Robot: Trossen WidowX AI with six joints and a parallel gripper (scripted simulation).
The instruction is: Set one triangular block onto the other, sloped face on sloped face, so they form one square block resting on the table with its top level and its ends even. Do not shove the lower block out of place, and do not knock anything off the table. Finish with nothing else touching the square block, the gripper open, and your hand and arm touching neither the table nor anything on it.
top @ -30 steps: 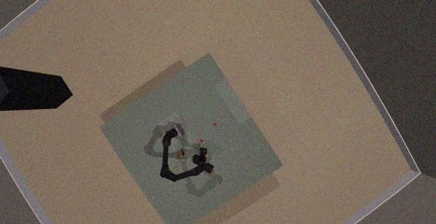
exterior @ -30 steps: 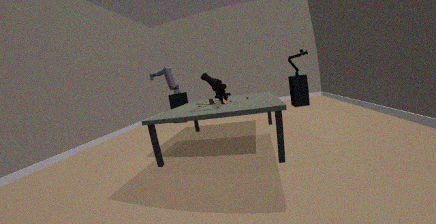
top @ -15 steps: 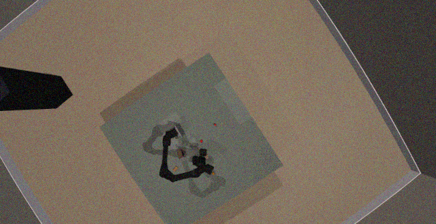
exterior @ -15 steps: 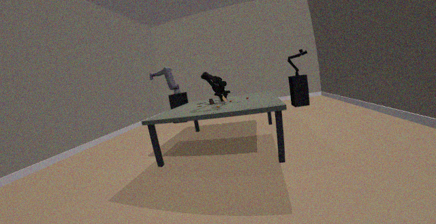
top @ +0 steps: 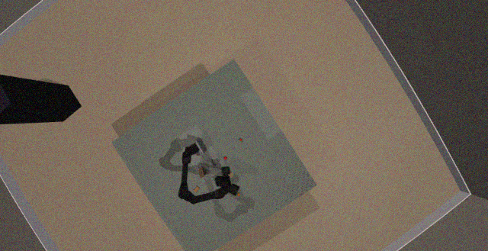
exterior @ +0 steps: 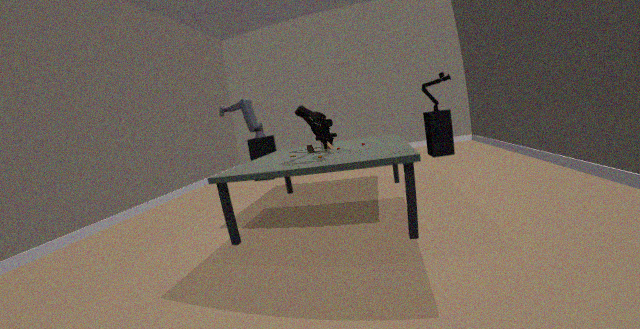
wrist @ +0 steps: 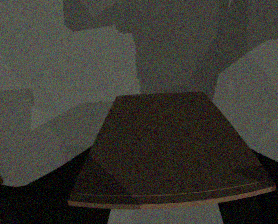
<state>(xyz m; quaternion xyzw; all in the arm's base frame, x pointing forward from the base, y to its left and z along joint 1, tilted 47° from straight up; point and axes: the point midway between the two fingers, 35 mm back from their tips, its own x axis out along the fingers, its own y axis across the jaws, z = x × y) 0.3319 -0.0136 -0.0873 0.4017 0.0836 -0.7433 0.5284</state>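
The triangular block is 1 cm above my gripper tip.
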